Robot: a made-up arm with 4 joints. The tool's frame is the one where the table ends.
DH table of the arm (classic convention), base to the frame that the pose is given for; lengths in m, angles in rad. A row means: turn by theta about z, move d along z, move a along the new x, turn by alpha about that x. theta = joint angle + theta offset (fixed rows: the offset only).
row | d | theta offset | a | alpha
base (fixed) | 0.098 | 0 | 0 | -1.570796
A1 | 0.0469 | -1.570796 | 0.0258 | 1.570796
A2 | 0.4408 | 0 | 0.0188 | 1.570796
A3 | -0.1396 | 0 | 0.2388 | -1.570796
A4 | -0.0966 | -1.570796 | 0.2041 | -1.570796
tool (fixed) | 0.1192 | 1.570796 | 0 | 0
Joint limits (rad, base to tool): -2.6..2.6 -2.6..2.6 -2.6..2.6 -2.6..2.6
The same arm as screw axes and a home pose.
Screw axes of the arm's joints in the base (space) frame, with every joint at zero. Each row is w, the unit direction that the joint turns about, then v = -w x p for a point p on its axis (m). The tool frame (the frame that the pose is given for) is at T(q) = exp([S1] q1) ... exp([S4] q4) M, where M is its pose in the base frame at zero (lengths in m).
S1: w 0 1 0 v -0.098 0 0
S2: w -1 0 0 v 0 -0.1238 0.0469
S3: w 0 -1 0 v 0.1426 0 0.4408
S4: w -1 0 0 v 0 -0.3814 0.1865
M =
1 0.000001 0 -0.3442
-0.000001 1 0 -0.0176
0 0 1 0.5006
0 0 0 1
Joint limits (rad, base to tool): -2.6..2.6 -2.6..2.6 -2.6..2.6 -2.6..2.6

